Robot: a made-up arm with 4 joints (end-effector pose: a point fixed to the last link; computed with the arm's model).
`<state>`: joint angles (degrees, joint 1 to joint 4).
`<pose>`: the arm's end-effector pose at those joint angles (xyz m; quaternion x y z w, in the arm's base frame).
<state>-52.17 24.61 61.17 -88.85</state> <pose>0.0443 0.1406 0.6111 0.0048 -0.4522 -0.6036 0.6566</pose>
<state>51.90 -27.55 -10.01 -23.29</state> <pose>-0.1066 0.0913 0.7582 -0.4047 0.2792 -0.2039 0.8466</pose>
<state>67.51 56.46 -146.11 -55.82</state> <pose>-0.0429 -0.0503 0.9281 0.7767 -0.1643 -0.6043 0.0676</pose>
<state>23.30 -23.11 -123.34 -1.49</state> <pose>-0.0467 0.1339 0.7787 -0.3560 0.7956 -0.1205 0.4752</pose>
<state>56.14 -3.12 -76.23 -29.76</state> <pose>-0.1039 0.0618 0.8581 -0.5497 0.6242 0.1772 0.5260</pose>
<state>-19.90 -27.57 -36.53 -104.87</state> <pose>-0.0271 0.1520 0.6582 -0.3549 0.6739 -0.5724 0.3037</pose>
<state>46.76 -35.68 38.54 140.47</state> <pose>-0.0890 0.0943 0.7057 0.4423 -0.7528 0.3536 0.3356</pose>
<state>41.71 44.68 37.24 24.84</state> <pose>-0.1741 0.0355 0.8019 0.5524 -0.3176 0.0597 0.7684</pose>
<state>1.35 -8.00 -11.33 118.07</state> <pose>-0.1023 0.1431 0.6864 0.3509 -0.7431 0.1650 0.5454</pose>
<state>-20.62 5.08 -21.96 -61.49</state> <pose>-0.0805 0.1446 0.6341 -0.3899 0.1652 -0.5164 0.7443</pose>
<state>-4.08 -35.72 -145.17 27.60</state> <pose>0.0218 0.1294 0.7431 -0.0513 0.7196 -0.3833 0.5767</pose>
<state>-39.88 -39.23 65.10 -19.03</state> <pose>0.0938 0.0636 0.6742 -0.1725 -0.7272 -0.6079 0.2680</pose>
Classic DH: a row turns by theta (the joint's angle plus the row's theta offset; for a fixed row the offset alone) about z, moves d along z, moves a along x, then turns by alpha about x. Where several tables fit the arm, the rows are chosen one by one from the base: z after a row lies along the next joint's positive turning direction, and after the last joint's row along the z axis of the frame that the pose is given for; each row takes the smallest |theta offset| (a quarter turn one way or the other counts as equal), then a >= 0, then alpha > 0; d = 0 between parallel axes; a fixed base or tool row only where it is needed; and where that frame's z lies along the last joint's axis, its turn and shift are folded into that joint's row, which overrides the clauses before.
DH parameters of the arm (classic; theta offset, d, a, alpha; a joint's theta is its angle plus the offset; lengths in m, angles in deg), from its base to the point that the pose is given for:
base (fixed): -12.33 0.7184 0.0147 -59.51
joint 1: 10.62 -0.0006 -0.0805 63.85
joint 2: 9.21 0.0008 0.0038 76.26
joint 3: -1.94 -0.0582 -0.0278 -31.78
joint 4: 36.53 -0.093 0.0098 -80.52
tool (fixed): -54.11 -0.0029 0 0

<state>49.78 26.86 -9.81 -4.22</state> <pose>-0.1600 0.0238 0.8268 0.0266 0.1269 0.1436 0.9811</pose>
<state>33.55 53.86 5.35 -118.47</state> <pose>-0.1934 -0.0019 0.7708 -0.5944 0.3077 0.0288 0.7424</pose>
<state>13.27 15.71 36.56 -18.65</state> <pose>-0.1188 0.1219 0.6962 0.0493 -0.3537 -0.2087 0.9104</pose>
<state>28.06 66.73 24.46 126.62</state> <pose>-0.2034 -0.0071 0.7593 -0.8713 0.4613 -0.1510 0.0723</pose>
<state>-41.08 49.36 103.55 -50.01</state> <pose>-0.0436 0.1689 0.6291 0.3637 -0.7746 -0.1098 0.5056</pose>
